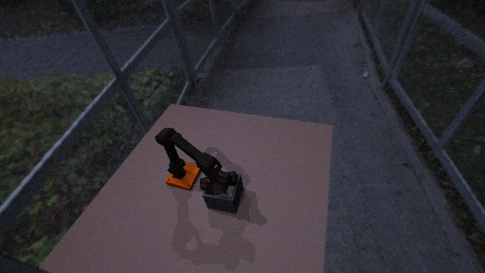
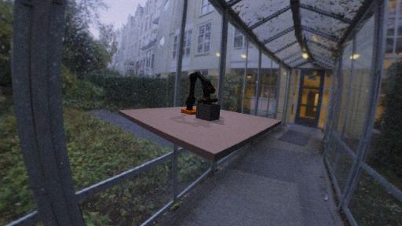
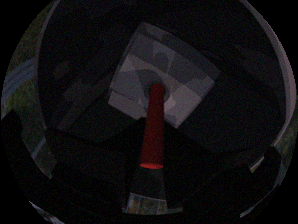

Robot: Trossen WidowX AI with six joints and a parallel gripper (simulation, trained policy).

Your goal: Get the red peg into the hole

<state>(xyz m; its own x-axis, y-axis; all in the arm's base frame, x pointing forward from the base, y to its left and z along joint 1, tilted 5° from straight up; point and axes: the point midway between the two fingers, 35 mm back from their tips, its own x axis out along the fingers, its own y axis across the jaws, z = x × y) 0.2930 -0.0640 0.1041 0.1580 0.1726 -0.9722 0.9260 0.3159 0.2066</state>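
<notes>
The red peg is 1 cm to the right of my gripper tip.
</notes>
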